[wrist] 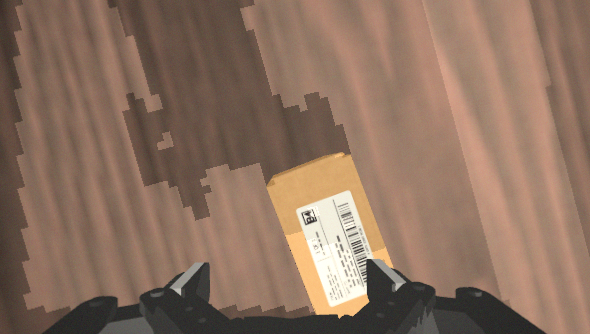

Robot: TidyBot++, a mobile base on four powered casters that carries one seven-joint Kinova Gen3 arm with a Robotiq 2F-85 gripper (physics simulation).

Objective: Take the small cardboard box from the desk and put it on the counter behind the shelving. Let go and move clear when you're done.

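Places are measured from the arm's base along level axes (x left, y up, z ahead), in centimetres.
Where they show: gripper, fingertip midpoint: (288,278).
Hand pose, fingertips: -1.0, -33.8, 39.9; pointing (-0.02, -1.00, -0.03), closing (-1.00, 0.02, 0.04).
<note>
After its pixels a point has its place, as x, y, z.
The small cardboard box (320,215) @[-2.6, -33.7, 43.4] lies on the wooden desk top (425,200) @[-11.8, -39.7, 43.7] in the lower middle of the wrist view, with a white barcode label facing up. It is turned at a slant, its far end leaning to the left. My gripper (288,278) @[-1.0, -33.8, 39.9] is open, with its fingers wide apart. The right fingertip overlaps the near right part of the box in the view, and the left fingertip is well to the left of it. The near end of the box is hidden behind the gripper. The counter and the shelving do not show.
The wood-grained surface fills the background, with jagged dark shadows at the left, at the upper middle and beyond the box. A lighter band of wood runs down the right side.
</note>
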